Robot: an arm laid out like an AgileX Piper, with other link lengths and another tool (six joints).
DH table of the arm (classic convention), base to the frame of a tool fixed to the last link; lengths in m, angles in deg. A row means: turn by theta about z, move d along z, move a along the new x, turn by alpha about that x. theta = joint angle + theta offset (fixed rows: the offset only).
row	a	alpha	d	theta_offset
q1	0	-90	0.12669	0
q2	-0.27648	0	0	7.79
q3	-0.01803	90	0	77.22
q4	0	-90	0.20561	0
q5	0	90	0	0
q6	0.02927	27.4	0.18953	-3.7
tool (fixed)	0	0	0.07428	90
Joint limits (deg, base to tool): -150..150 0..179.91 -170..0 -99.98..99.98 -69.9..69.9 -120..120
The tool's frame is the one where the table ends.
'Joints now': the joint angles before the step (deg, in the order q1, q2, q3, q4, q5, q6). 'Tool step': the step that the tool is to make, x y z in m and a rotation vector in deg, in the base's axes. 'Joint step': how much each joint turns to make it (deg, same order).
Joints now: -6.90, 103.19, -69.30, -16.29, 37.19, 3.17
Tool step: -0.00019, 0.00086, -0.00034, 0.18, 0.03, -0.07
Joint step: 0.05, 0.00, 0.00, 0.21, 0.05, 0.00
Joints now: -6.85, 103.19, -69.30, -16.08, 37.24, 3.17
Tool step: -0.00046, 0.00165, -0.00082, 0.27, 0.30, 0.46
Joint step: -0.01, 0.00, -0.01, 0.75, 0.18, -0.97
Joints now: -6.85, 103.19, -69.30, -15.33, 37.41, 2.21
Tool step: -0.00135, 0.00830, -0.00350, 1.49, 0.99, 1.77
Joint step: -0.01, 0.01, -0.01, 3.47, 0.61, -3.96
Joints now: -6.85, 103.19, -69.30, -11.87, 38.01, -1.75
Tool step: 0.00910, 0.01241, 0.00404, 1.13, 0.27, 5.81
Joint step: 0.07, 0.00, -1.78, 5.60, 1.28, -9.38
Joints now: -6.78, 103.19, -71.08, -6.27, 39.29, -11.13
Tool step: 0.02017, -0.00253, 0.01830, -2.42, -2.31, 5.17
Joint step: 0.00, 0.00, -3.50, 0.50, 0.52, -6.02
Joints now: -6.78, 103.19, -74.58, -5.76, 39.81, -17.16
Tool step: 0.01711, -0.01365, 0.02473, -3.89, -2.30, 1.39
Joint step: 0.00, 0.34, -4.96, -3.57, 1.86, -0.37
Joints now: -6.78, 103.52, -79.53, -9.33, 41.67, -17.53
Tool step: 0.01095, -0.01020, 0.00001, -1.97, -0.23, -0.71
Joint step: 0.00, 2.46, -2.78, -3.05, 0.10, 1.95
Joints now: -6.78, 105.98, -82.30, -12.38, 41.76, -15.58
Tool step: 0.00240, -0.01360, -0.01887, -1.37, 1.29, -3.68
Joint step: -0.06, 3.86, -0.72, -5.08, -0.94, 6.53
